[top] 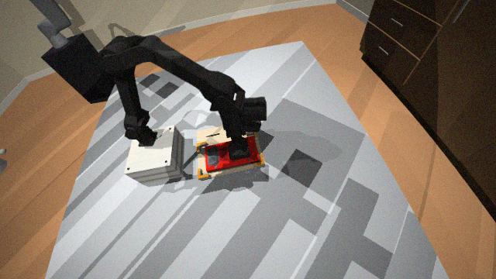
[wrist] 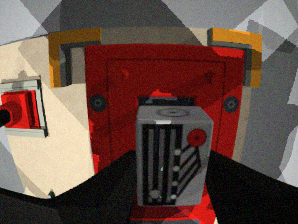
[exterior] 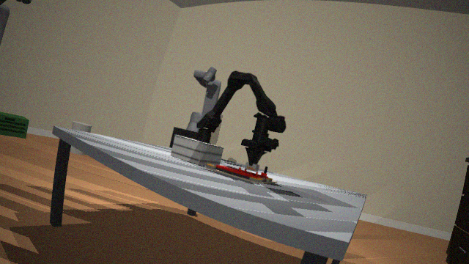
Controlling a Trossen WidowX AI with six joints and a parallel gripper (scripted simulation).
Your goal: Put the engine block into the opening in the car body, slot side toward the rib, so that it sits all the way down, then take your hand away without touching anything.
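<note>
The grey engine block is 10 mm below my gripper tip.
</note>
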